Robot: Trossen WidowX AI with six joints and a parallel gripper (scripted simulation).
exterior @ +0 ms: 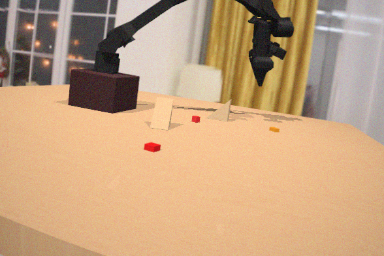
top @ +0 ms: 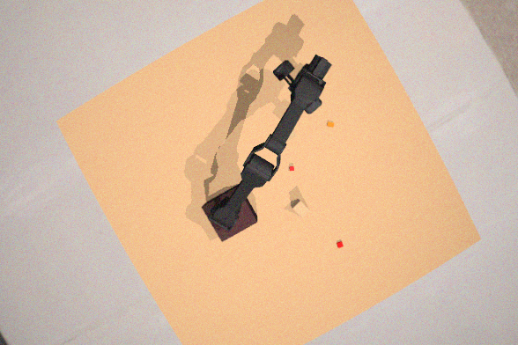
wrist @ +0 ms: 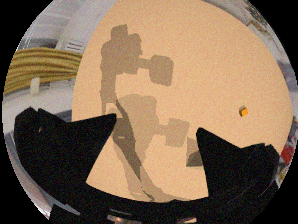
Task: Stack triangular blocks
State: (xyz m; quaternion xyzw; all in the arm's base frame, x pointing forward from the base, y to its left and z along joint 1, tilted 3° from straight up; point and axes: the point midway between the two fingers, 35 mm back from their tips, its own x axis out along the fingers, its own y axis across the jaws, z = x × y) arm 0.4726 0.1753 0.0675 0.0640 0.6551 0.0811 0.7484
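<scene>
Right now the tan triangular block is 120 mm to the right of my gripper tip, 110 mm below it and 110 mm behind it. Also, from my gripper tip: small orange cube (200 mm to the right, 120 mm below, 40 mm ahead).
</scene>
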